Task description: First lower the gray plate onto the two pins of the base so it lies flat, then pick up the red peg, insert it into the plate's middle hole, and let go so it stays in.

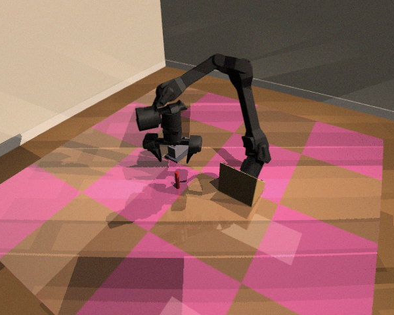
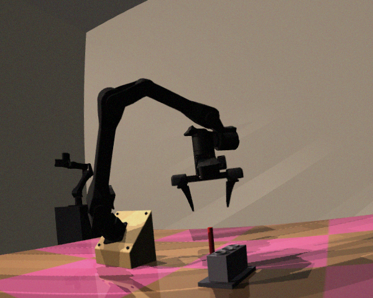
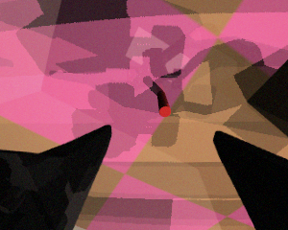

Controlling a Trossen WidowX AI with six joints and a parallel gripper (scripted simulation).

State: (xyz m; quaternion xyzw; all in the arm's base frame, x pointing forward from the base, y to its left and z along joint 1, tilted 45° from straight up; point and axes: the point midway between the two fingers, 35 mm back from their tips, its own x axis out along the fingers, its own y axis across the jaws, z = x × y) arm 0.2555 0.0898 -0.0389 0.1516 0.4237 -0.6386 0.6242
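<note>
The red peg lies 1 cm behind my gripper tip and 9 cm below it. Also, from my gripper tip: gray plate (9 cm ahead, 19 cm to the right, 8 cm below).
</note>
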